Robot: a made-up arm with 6 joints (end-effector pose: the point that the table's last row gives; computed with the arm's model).
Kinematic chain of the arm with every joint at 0, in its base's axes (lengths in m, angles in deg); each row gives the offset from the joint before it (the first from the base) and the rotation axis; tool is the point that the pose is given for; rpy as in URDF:
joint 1: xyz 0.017 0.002 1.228 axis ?
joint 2: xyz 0.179 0 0.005 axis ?
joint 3: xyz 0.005 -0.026 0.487 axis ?
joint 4: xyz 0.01 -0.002 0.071 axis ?
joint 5: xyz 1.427 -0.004 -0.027 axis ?
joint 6: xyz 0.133 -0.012 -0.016 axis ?
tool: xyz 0.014 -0.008 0.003 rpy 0 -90 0
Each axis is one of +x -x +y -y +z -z.
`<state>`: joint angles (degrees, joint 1 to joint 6).
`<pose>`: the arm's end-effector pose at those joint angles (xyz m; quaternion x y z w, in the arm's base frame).
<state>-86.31 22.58 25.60 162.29 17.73 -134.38</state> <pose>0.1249 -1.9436 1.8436 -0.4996 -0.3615 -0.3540 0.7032</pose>
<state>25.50 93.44 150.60 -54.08 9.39 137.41</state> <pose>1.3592 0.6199 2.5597 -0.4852 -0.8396 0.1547 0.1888</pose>
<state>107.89 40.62 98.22 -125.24 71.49 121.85</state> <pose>-0.2760 1.2733 2.8611 0.4906 -0.4967 0.1545 0.6991</pose>
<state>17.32 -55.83 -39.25 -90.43 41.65 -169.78</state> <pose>1.2416 0.2965 2.0153 -0.6527 -0.4222 0.3298 0.5357</pose>
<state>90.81 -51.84 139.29 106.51 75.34 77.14</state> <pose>-0.0446 -1.6433 1.1998 -0.7734 -0.1113 -0.6134 0.1151</pose>
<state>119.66 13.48 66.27 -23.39 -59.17 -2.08</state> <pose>-0.6247 1.1017 2.8491 0.6671 -0.1440 0.6443 0.3452</pose>
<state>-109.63 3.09 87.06 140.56 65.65 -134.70</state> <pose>-0.0651 -0.3572 3.2303 -0.6814 -0.4514 -0.1514 0.5559</pose>
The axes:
joint 1: +z
joint 2: +y
joint 3: -y
joint 4: -x
joint 5: -y
joint 6: -x

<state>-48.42 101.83 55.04 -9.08 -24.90 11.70</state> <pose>1.1216 -1.2961 -0.0338 -0.0411 -0.1595 -0.3722 0.9134</pose>
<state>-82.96 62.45 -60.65 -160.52 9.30 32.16</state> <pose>-0.0100 0.1885 0.0860 0.1617 -0.3195 0.9011 0.2446</pose>
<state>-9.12 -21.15 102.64 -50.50 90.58 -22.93</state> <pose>-0.8994 0.0111 2.8242 -0.4233 0.3739 -0.0259 0.8249</pose>
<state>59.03 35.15 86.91 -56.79 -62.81 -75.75</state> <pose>0.6568 1.2650 2.7697 0.6949 0.2139 0.0014 0.6865</pose>
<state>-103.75 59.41 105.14 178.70 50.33 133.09</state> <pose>-0.3999 -1.6266 2.5744 -0.3128 -0.6018 -0.7108 0.1867</pose>
